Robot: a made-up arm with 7 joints. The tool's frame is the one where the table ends. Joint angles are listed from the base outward.
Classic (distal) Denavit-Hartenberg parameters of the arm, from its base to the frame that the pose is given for. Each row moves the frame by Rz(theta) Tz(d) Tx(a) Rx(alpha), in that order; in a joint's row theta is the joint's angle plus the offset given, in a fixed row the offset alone. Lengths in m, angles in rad.
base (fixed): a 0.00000  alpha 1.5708  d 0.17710  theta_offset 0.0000
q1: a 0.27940  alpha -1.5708  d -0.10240  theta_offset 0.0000
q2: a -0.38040  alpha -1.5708  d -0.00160  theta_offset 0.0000
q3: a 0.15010  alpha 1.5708  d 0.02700  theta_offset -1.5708
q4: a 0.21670  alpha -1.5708  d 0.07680  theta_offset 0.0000
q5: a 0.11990  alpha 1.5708  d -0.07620  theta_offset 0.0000
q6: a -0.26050  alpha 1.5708  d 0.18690  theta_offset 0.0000
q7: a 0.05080  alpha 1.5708  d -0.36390  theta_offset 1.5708
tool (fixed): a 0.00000  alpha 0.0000  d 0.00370  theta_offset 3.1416
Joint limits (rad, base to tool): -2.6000..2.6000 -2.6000..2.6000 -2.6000..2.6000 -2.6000..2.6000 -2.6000..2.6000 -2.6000..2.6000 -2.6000..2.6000
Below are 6 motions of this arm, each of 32 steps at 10 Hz.
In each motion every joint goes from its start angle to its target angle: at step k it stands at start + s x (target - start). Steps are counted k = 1, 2, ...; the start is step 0. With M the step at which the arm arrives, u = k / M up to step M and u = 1 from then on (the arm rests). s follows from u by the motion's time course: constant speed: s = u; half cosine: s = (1 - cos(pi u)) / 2; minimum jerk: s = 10 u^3 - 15 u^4 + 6 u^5.
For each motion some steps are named. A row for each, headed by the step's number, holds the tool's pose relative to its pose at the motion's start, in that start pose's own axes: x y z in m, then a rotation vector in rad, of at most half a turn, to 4 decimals.
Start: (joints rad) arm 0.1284 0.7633 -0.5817 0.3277 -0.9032 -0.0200 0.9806
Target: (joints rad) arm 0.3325 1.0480 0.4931 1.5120 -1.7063 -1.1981 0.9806
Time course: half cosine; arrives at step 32
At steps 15, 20, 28, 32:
15: 0.0095 -0.0527 0.1990 0.8638 0.1101 -0.1134
20: 0.0465 -0.2262 0.3034 1.4074 0.2879 -0.2412
28: 0.1207 -0.5120 0.2685 2.0379 0.6180 -0.4273
32: 0.1317 -0.5521 0.2450 2.1255 0.6772 -0.4558

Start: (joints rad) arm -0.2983 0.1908 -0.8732 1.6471 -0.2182 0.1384 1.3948
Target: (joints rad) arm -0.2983 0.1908 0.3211 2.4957 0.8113 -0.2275 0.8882
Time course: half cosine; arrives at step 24
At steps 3, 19, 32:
3: 0.0012 -0.0080 0.0160 0.0523 0.0473 0.0188
19: -0.0284 -0.2277 0.1726 0.4777 0.7595 0.8570
32: -0.0530 -0.2426 0.1720 0.4300 0.7810 0.9492

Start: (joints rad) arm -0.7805 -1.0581 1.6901 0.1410 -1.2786 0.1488 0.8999
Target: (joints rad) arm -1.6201 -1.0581 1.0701 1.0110 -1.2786 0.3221 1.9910
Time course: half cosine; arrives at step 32
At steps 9, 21, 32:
9: -0.0608 -0.0312 -0.0369 -0.0270 -0.2233 0.2301
21: -0.1839 -0.1884 -0.1046 0.2727 -0.7290 0.9788
32: -0.2026 -0.2703 -0.1107 0.6408 -0.8349 1.2704

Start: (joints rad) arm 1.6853 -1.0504 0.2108 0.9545 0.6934 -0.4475 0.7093
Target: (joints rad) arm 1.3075 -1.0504 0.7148 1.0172 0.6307 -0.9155 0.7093
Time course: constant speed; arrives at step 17
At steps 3, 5, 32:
3: 0.0295 0.0405 0.0091 -0.0263 0.0758 0.0115
5: 0.0500 0.0697 0.0111 -0.0454 0.1275 0.0152
32: 0.1793 0.2649 -0.0559 -0.1909 0.4435 -0.0314

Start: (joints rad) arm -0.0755 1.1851 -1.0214 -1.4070 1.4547 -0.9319 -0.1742
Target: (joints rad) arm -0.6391 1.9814 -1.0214 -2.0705 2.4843 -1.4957 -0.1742
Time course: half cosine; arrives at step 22
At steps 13, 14, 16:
13: -0.1703 -0.2069 0.5253 0.1430 1.1796 -0.0053
14: -0.1607 -0.2304 0.5456 0.0995 1.2842 -0.0270
16: -0.1447 -0.2713 0.5631 -0.0068 1.4522 -0.0738

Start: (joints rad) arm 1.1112 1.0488 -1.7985 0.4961 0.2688 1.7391 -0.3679
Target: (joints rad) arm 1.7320 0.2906 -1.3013 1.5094 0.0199 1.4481 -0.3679
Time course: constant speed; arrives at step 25
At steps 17, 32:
17: -0.1696 -0.2854 0.3176 -0.8016 -0.0086 -0.7186
32: -0.3179 -0.2651 0.5114 -1.1888 0.0650 -1.0236

